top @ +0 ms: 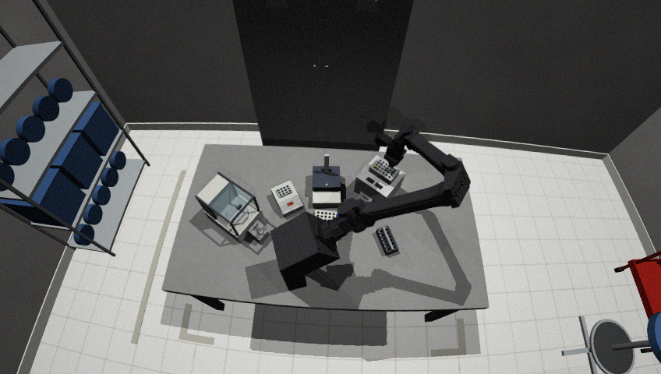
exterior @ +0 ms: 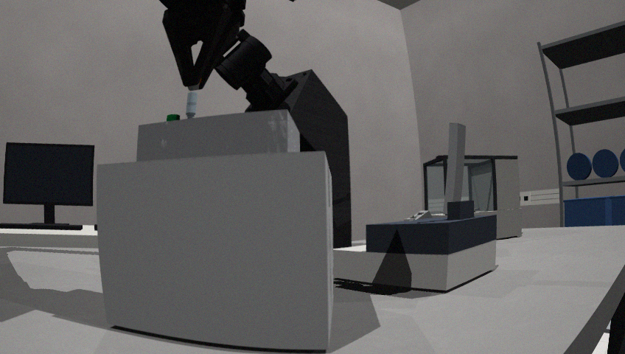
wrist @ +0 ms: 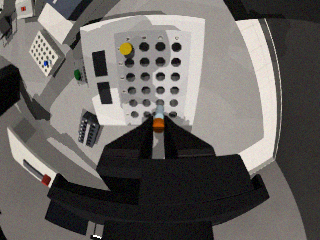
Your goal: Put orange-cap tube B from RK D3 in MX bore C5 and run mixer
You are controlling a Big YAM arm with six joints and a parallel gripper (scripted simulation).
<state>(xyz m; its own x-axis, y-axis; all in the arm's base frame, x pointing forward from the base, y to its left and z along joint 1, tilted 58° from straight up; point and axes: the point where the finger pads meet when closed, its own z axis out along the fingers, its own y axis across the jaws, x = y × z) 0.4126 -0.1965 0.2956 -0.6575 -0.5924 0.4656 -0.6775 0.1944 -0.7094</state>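
Right now my hand is 10 mm past the green-capped tube, 10 mm to the left of it and 60 mm above it. Round my hand: yellow-capped tube 30 mm ahead, 70 mm to the left, 60 mm below; green start key 110 mm behind, 150 mm to the left, 150 mm below; perforated shaking block 10 mm ahead, 20 mm to the left, 60 mm below.
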